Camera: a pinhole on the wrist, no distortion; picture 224 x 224 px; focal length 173.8 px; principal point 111.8 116.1 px. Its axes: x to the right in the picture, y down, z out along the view. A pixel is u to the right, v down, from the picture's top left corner.
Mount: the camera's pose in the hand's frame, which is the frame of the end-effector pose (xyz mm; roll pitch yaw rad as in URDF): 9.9 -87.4 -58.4 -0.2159 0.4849 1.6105
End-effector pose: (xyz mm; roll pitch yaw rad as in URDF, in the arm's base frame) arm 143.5 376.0 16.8 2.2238 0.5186 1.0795
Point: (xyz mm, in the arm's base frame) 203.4 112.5 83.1
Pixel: 136 198
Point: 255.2 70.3 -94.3
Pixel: 65 142
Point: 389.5 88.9 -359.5
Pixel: 10 57
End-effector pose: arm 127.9 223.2 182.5 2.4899 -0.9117 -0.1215
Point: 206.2 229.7 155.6
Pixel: 66 49
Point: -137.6 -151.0 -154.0
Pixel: 176 205
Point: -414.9 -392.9 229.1
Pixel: outside the picture
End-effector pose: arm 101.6 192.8 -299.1 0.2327 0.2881 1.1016
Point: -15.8 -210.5 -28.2
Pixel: outside the picture
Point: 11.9 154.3 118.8
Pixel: 120 145
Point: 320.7 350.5 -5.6
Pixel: 33 9
